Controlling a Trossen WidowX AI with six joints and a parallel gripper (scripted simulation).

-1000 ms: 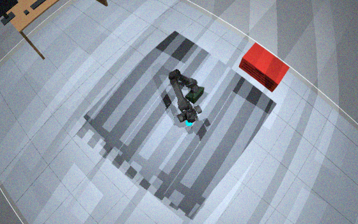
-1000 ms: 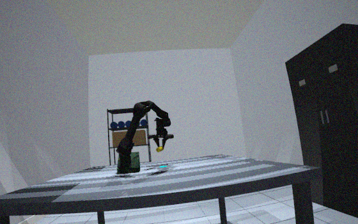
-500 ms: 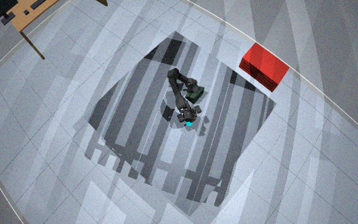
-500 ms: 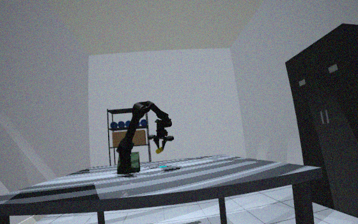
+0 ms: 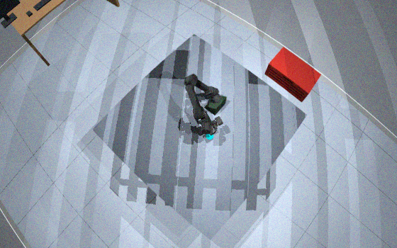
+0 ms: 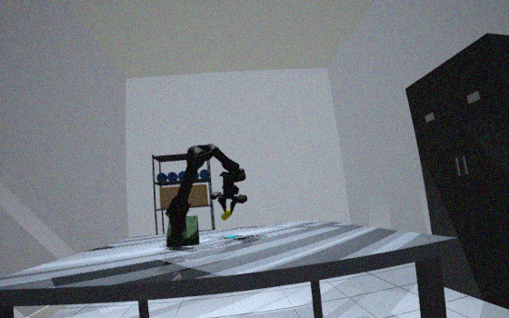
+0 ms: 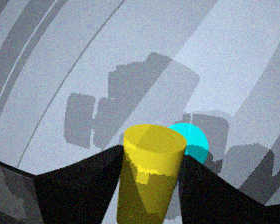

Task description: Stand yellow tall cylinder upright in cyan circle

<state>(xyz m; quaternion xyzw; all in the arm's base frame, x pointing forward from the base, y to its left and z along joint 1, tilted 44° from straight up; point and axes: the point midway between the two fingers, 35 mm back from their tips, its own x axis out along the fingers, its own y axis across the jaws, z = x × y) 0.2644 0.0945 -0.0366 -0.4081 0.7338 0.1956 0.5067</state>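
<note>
My gripper tip is now 12 cm above the cyan circle and 2 cm to the left of it. The rest, counted from my gripper tip: yellow tall cylinder: 2 cm to the right, 1 cm below, 1 cm behind.
</note>
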